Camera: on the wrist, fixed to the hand. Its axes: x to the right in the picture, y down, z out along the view.
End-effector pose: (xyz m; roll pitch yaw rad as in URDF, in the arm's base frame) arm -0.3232 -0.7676 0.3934 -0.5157 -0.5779 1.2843
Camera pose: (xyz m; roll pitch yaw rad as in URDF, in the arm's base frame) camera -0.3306 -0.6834 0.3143 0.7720 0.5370 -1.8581
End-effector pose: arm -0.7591 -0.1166 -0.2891 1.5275 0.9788 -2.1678
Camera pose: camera -0.7334 -0.2269 -0.2648 -1.3235 -0.9598 1.0378
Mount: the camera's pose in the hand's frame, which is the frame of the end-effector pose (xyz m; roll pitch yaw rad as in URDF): 0.0227 0.0808 -0.0798 0.2564 -0.0359 -3.1220
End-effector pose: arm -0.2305 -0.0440 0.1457 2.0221 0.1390 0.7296
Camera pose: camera -0.2270 0.0082 0.2490 -1.7683 -0.1057 -2.3881
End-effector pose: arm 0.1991 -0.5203 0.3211 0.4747 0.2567 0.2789
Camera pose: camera 0.1821 -0.4125 0.2824 -0.2273 -0.2795 -2.8275
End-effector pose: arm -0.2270 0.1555 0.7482 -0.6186 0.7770 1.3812
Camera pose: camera -0.2579 0.0981 0.6525 0.8804 -0.8176 -1.7675
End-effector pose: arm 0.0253 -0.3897 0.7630 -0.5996 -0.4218 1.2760
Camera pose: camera 0.0238 -0.3199 0.6706 0.8546 0.3811 -1.8700
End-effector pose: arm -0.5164 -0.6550 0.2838 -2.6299 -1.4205 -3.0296
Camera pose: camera -0.5025 -0.5432 0.3107 2.6252 1.4377 -0.1521
